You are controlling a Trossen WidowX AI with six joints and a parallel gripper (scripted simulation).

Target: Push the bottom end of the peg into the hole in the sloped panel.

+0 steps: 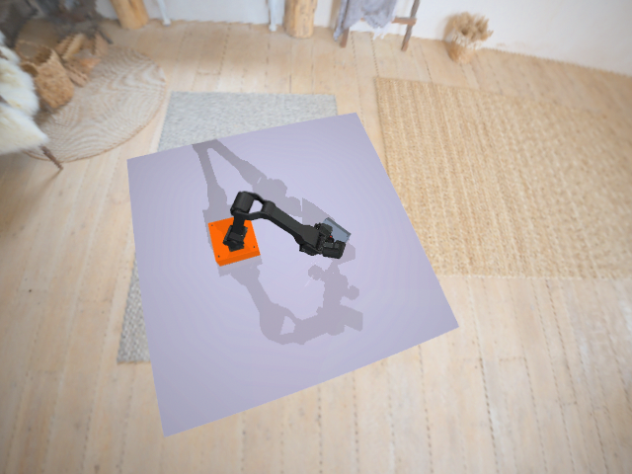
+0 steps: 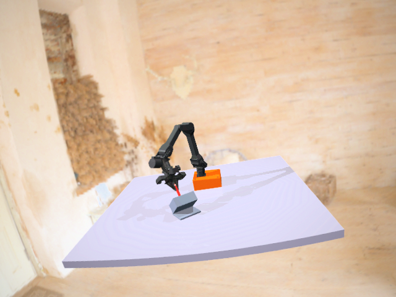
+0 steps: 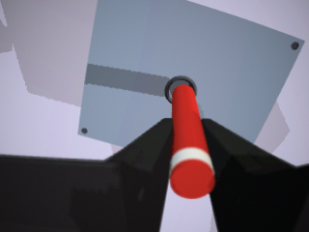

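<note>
Right now the sloped panel is 60 mm below my gripper tip, 40 mm ahead of it and 30 mm to the left of it. The rest, counted from my gripper tip: flat foot plate (120 mm below, 50 mm ahead, 40 mm to the left); red peg (10 mm behind, 10 mm above).
</note>
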